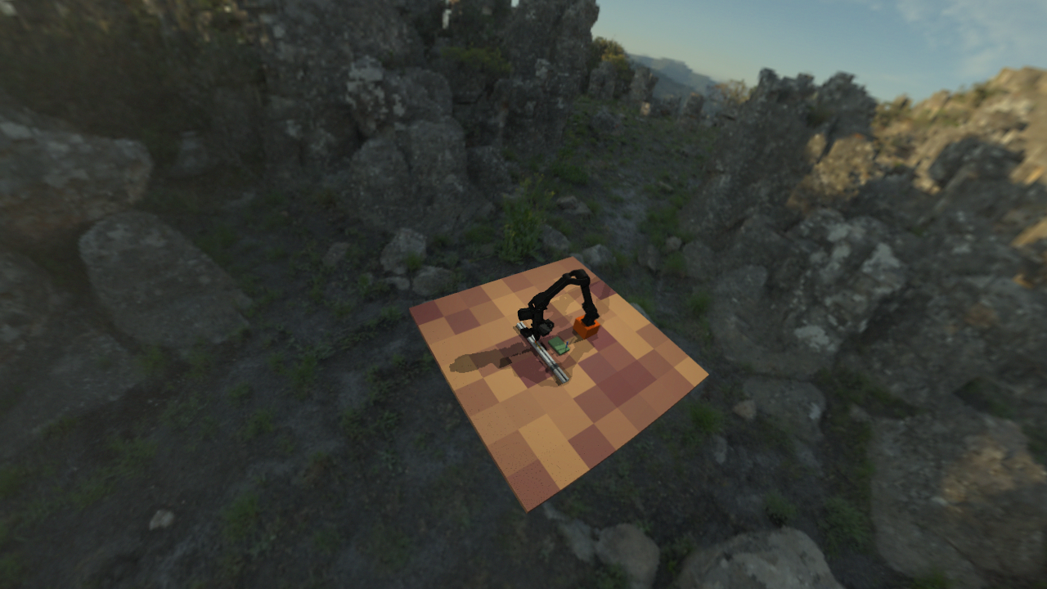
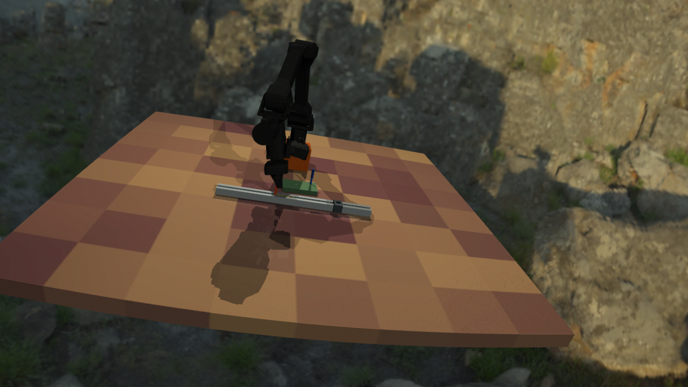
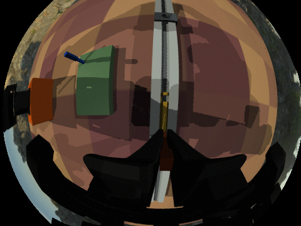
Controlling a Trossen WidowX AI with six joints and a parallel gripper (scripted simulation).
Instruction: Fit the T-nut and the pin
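Now: gripper tip 14 cm past the blue pin, 9 cm to the right of it and 2 cm above it. Also, from my gripper tip: green tray 13 cm behind, 8 cm to the left, 4 cm below; brass T-nut 2 cm to the left.
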